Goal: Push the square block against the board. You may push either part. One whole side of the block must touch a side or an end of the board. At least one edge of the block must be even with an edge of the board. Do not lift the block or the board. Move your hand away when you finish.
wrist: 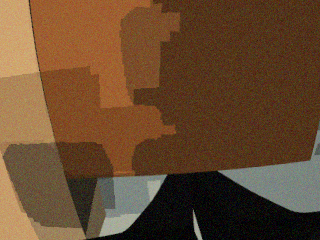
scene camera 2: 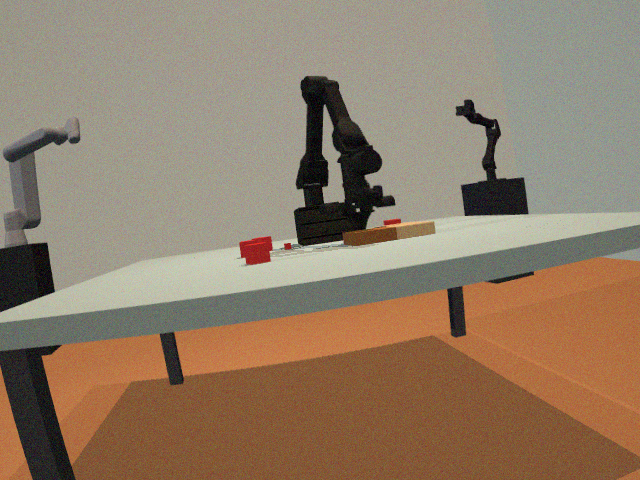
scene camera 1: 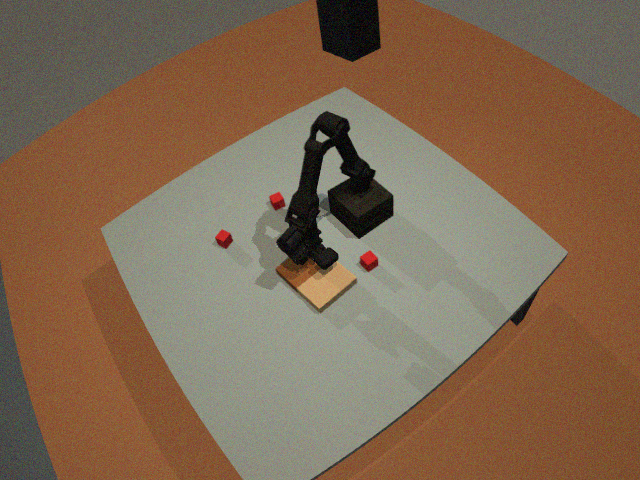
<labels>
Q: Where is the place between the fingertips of the gripper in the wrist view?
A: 185,164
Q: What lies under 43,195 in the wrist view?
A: A board.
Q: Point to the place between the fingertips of the gripper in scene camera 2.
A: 361,239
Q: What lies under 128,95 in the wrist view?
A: A square block.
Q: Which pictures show the square block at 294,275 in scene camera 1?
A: The wrist view, scene camera 2 and scene camera 1: all of them.
</labels>
